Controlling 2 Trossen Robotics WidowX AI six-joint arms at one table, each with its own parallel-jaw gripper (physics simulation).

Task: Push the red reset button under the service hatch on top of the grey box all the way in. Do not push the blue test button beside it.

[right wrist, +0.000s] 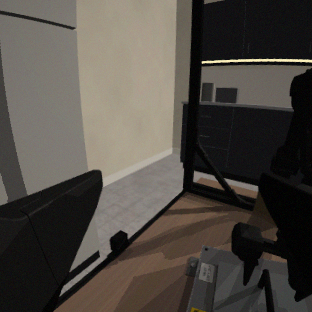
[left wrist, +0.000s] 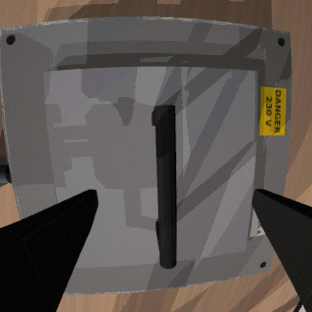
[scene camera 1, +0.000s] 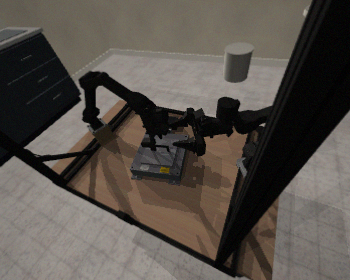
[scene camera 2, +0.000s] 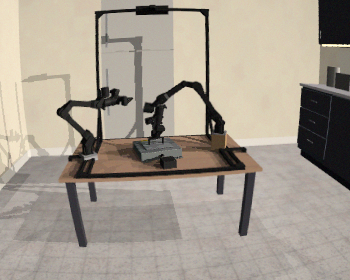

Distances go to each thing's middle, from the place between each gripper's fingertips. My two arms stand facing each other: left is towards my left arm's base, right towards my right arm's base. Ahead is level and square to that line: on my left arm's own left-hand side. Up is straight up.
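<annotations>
You'd find the service hatch [scene camera 1: 165, 154] 16 cm to the left of my right hand, 12 cm ahead of it and 29 cm below it. Then there's the grey box [scene camera 2: 167, 156], and from my right hand that's 15 cm to the left, 18 cm ahead and 34 cm below.
With my left hand, the service hatch is 30 mm below it, while the grey box is 60 mm ahead of that left hand and 90 mm below it.
</annotations>
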